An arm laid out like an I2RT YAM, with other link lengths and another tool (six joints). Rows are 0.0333 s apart.
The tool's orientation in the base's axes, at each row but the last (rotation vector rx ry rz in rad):
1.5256 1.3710 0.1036
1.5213 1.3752 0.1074
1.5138 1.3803 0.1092
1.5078 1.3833 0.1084
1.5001 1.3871 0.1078
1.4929 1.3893 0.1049
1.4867 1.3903 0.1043
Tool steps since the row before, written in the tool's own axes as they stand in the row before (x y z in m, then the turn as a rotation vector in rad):
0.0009 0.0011 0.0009 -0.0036 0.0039 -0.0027
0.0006 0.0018 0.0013 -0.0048 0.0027 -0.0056
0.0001 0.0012 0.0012 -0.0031 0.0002 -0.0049
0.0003 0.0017 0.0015 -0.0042 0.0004 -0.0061
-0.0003 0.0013 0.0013 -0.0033 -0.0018 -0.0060
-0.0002 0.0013 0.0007 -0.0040 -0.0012 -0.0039
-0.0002 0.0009 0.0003 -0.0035 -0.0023 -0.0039
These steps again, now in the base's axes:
0.0016 0.0004 -0.0001 -0.0003 -0.0004 0.0059
0.0023 0.0000 0.0004 -0.0034 0.0002 0.0071
0.0016 -0.0004 0.0002 -0.0041 0.0006 0.0041
0.0022 -0.0003 0.0004 -0.0051 0.0005 0.0053
0.0016 -0.0007 0.0005 -0.0063 0.0007 0.0033
0.0013 -0.0003 0.0007 -0.0047 -0.0010 0.0031
0.0007 -0.0001 0.0006 -0.0053 -0.0009 0.0021

